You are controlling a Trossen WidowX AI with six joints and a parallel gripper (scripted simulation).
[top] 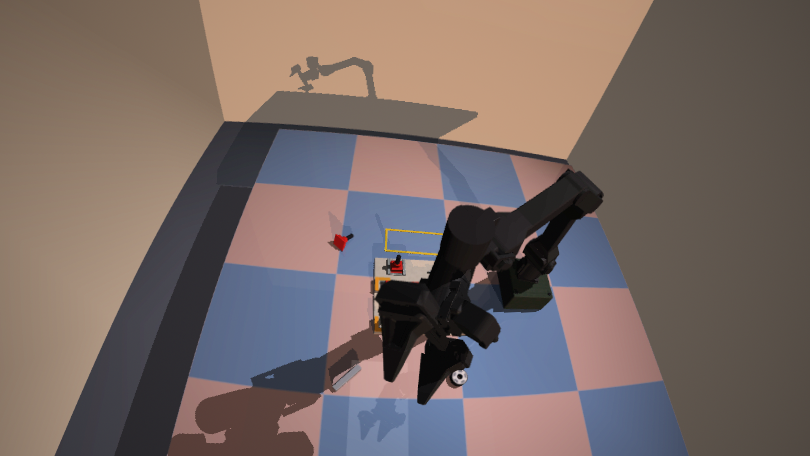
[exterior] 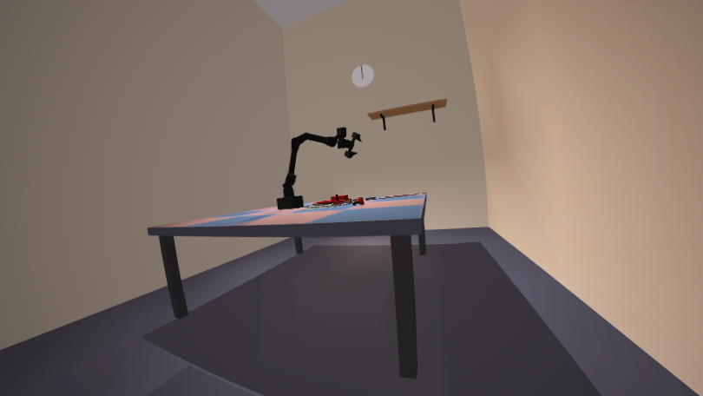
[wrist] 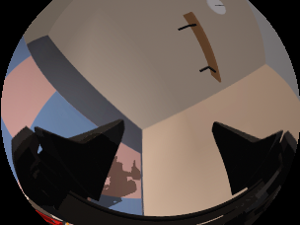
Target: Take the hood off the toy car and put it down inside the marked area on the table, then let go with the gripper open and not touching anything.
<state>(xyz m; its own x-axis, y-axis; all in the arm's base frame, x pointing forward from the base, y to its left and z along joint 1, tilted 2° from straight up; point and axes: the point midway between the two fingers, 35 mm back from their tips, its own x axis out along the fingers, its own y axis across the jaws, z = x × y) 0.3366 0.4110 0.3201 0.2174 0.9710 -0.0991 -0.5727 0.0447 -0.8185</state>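
My gripper tip is now 350 mm above the red hood, 330 mm to the left of it and 20 mm past it. Also, from my gripper tip: wheel (390 mm below, 170 mm behind, 150 mm to the right).
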